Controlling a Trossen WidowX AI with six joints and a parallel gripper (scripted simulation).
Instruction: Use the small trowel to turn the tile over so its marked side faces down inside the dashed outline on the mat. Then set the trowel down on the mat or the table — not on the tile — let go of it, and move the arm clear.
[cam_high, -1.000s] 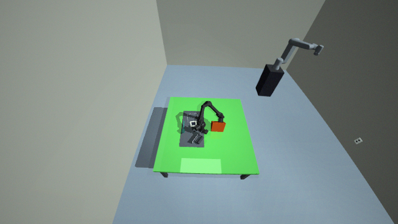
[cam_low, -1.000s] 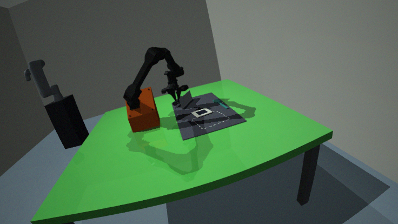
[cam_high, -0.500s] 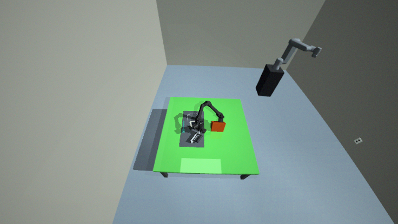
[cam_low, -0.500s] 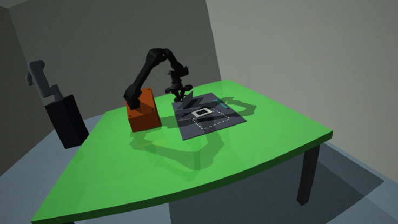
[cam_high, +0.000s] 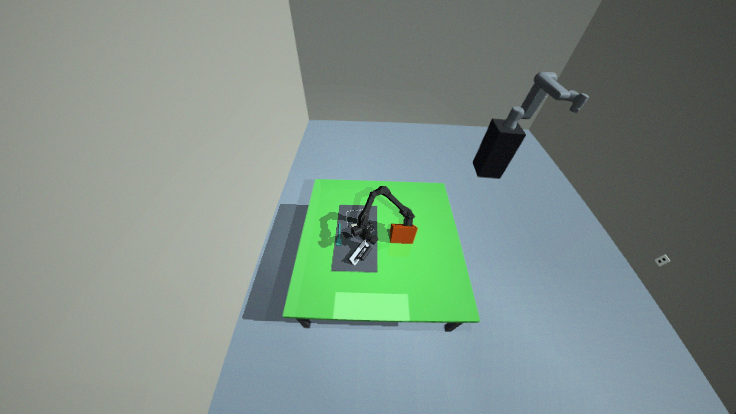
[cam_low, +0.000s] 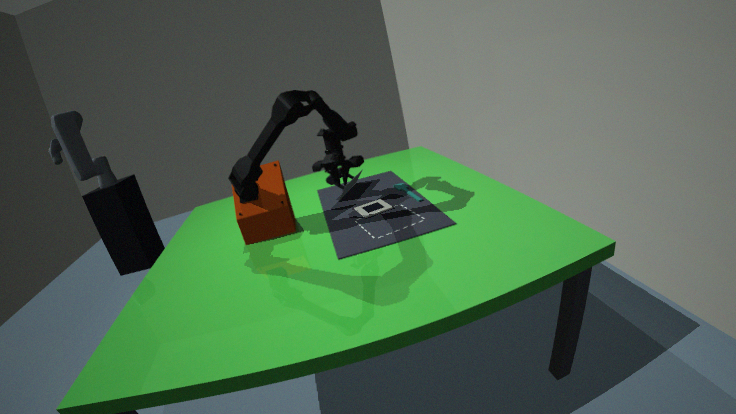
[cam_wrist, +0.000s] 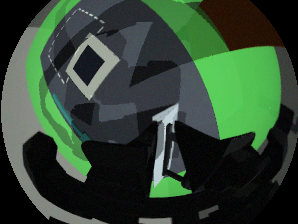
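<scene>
Now: gripper tip 8 cm to the right of the small trowel, 1 cm short of it and 1 cm above it. Also, from my gripper tip: dark mat: 9 cm to the right, 8 cm below, 8 cm ahead; then teal t-shaped tool: 22 cm ahead, 6 cm to the right, 6 cm below; then tile: 15 cm to the right, 8 cm ahead, 6 cm below.
</scene>
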